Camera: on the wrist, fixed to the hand. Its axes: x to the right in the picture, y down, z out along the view.
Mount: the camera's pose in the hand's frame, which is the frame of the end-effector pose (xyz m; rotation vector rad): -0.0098 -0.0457 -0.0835 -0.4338 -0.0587 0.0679
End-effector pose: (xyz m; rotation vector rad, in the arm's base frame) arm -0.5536 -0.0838 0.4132 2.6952 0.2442 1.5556
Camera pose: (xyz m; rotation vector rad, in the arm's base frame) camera -0.6361 -0.0452 0.4424 2.4211 -0.1702 1.3505
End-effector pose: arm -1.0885 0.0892 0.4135 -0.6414 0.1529 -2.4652
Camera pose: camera -1.1447 0.1296 0.3474 -0.8705 0.6876 -2.3582
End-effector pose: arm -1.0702 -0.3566 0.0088 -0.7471 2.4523 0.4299
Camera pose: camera -1.0697 -0.4254 0.0753 -0.8078 2.3585 1.0165
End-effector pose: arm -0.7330 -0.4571 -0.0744 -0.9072 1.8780 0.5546
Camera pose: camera -0.7410 -0.5403 -0.0278 -1.0917 1.7703 1.0462
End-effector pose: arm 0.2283 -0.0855 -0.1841 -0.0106 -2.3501 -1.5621
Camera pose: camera 0.2509 -0.1774 -0.1983 -0.2341 -1.9808 -2.0254
